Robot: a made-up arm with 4 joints. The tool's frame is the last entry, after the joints. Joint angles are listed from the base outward.
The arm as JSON. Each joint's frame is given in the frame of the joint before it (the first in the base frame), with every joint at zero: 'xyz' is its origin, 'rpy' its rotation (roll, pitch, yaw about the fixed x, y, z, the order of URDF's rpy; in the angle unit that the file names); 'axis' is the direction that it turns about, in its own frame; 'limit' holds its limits. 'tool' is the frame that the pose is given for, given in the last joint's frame.
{
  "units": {
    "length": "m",
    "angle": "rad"
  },
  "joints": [
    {
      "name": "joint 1",
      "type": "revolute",
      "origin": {
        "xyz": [
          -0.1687,
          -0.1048,
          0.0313
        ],
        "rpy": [
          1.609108,
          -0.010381,
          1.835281
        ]
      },
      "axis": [
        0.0,
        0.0,
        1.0
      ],
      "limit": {
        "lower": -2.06,
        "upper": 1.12
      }
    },
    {
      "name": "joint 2",
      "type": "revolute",
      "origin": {
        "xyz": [
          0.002,
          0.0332,
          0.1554
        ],
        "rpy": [
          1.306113,
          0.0,
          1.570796
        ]
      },
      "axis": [
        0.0,
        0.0,
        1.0
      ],
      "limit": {
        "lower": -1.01,
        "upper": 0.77
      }
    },
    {
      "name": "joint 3",
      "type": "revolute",
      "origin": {
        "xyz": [
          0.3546,
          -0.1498,
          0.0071
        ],
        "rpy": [
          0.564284,
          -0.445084,
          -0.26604
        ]
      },
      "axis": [
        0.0,
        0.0,
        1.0
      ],
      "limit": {
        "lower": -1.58,
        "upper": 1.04
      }
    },
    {
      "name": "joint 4",
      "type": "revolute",
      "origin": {
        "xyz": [
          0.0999,
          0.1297,
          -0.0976
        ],
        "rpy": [
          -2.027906,
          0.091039,
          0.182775
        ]
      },
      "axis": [
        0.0,
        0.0,
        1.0
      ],
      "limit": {
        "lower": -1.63,
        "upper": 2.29
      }
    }
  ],
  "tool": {
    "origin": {
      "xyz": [
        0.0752,
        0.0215,
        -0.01
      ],
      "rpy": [
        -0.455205,
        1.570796,
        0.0
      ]
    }
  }
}
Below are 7 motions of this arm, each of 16 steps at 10 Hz.
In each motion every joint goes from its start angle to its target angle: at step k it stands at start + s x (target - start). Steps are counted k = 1, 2, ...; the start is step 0. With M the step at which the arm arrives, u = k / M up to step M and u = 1 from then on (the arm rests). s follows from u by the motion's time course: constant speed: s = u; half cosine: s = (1 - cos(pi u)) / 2; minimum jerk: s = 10 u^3 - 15 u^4 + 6 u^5.
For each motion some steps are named. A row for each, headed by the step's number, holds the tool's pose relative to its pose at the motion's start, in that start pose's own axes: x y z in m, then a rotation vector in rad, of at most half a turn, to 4 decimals.
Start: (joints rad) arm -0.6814 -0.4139 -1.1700 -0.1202
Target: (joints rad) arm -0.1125 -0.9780 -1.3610 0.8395
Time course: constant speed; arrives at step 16
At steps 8, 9, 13, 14, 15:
8: 0.1752 0.0505 0.0861 -0.4445 0.4046 0.0187
9: 0.1975 0.0522 0.0905 -0.4914 0.4535 0.0348
13: 0.2821 0.0484 0.0956 -0.6570 0.6375 0.1286
14: 0.3016 0.0449 0.0940 -0.6927 0.6796 0.1590
15: 0.3203 0.0404 0.0914 -0.7260 0.7198 0.1920

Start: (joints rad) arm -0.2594 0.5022 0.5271 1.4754
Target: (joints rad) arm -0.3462 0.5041 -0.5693 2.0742
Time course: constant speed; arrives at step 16
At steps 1, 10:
1: 0.0078 -0.0026 -0.0005 -0.0644 -0.0242 0.0558
10: 0.0725 -0.0101 -0.0080 -0.6210 -0.3468 0.5157

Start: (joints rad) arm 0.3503 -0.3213 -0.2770 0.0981
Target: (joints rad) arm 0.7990 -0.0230 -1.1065 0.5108
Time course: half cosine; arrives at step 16
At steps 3, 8, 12, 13, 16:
3: -0.0065 0.0277 0.0114 -0.1000 0.0249 0.0111
8: -0.0294 0.1810 0.0377 -0.5911 0.1746 0.0554
12: -0.0348 0.3204 0.0167 -0.9972 0.3439 0.0851
13: -0.0344 0.3445 0.0088 -1.0665 0.3783 0.0901
16: -0.0332 0.3766 -0.0039 -1.1592 0.4274 0.0969

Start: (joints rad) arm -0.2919 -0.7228 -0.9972 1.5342
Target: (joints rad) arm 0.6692 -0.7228 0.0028 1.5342
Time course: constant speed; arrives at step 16
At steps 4, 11, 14, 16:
4: -0.0013 -0.0023 0.0835 0.0799 0.3445 -0.1414
11: 0.0596 0.0027 0.2355 0.0849 0.9376 -0.4428
14: 0.1113 0.0098 0.2916 0.0302 1.1776 -0.5901
16: 0.1531 0.0165 0.3228 -0.0265 1.3294 -0.6934

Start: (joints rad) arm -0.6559 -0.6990 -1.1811 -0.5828
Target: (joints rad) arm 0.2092 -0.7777 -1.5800 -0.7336
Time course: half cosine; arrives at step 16
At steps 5, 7, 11, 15, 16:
5: 0.0225 0.0600 0.0026 0.0316 0.0616 -0.1873
7: 0.0485 0.1013 0.0054 0.0702 0.1106 -0.3384
11: 0.1169 0.1622 0.0129 0.1872 0.2060 -0.6478
15: 0.1596 0.1807 0.0176 0.2749 0.2539 -0.8181
16: 0.1615 0.1813 0.0178 0.2792 0.2560 -0.8257

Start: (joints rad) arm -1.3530 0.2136 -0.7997 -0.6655
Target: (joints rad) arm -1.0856 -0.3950 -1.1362 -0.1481
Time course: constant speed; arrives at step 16
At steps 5, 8, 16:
5: 0.1295 0.0540 0.0325 -0.2283 0.2682 -0.0688
8: 0.2116 0.0789 0.0365 -0.3552 0.4349 -0.0925
16: 0.4280 0.1080 -0.0044 -0.6378 0.8966 -0.0852

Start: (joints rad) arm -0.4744 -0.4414 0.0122 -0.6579
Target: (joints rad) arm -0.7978 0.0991 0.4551 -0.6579
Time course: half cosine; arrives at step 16
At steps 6, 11, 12, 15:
6: -0.0903 -0.0640 0.0031 0.1566 -0.2070 0.1245
11: -0.2027 -0.1778 -0.0305 0.4259 -0.5274 0.2782
12: -0.2176 -0.1964 -0.0401 0.4721 -0.5798 0.2988
15: -0.2420 -0.2292 -0.0603 0.5572 -0.6752 0.3328

